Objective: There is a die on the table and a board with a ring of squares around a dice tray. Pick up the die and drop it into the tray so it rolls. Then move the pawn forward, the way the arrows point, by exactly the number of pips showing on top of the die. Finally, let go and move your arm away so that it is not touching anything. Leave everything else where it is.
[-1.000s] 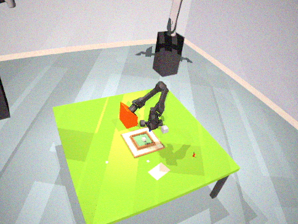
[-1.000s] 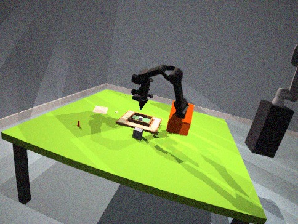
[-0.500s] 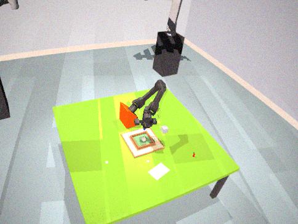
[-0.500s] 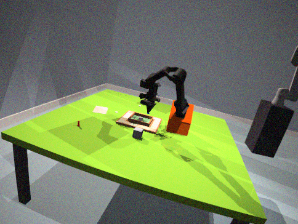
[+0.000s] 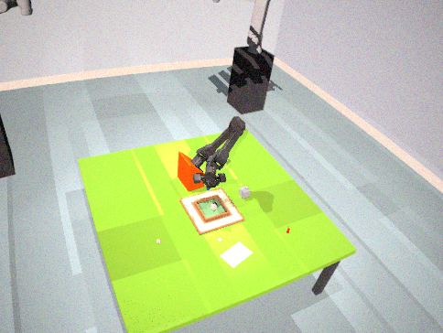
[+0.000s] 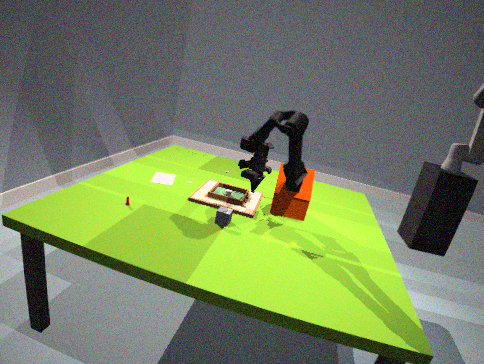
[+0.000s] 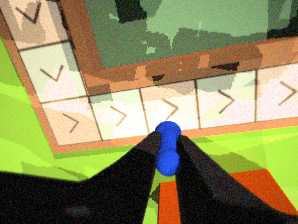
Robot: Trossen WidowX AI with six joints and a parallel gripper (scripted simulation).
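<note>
Now: gripper tip 110 mm short of the white die, 20 mm to the left of it and 50 mm above it. Also, from my gripper tip: green dice tray: 100 mm ahead, 30 mm to the right, 70 mm below; then blue pawn: 10 mm above; then grey cube: 80 mm ahead, 220 mm to the left, 50 mm below.
</note>
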